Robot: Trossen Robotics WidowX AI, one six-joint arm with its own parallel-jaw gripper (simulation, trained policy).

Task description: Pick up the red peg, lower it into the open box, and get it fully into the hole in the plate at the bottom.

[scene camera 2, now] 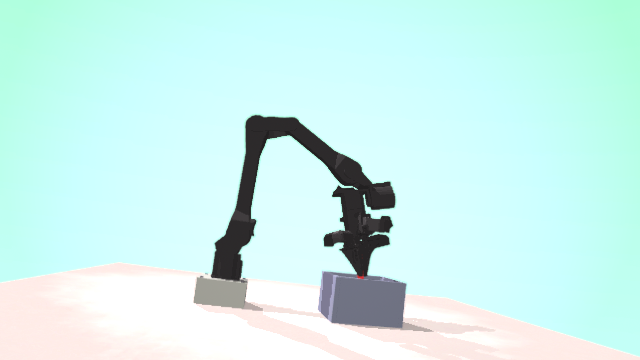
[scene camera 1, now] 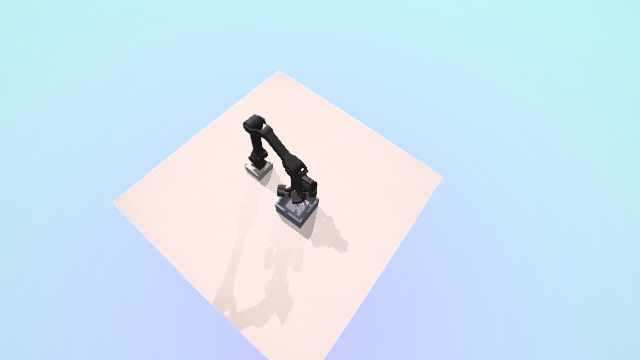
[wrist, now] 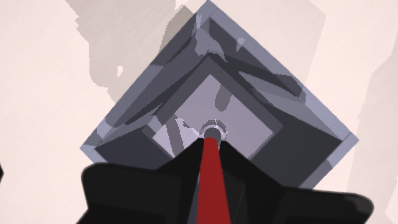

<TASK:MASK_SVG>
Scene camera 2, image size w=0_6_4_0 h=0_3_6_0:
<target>gripper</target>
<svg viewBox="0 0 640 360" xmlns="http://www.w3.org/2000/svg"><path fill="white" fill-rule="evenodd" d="M348 210L342 213L343 217L339 218L340 222L344 223L345 230L325 234L323 238L324 247L334 247L337 243L343 243L343 248L339 249L339 251L351 263L358 276L363 276L364 272L365 277L368 276L373 252L378 248L391 245L390 237L387 235L373 234L390 234L394 224L391 216L382 215L380 219L375 219L371 217L370 213L366 214L365 209Z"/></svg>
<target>blue-grey box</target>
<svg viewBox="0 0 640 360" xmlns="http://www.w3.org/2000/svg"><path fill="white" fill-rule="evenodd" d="M322 270L318 311L330 323L402 328L407 283L383 276L368 275L361 279L358 278L356 273Z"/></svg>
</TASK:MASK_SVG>
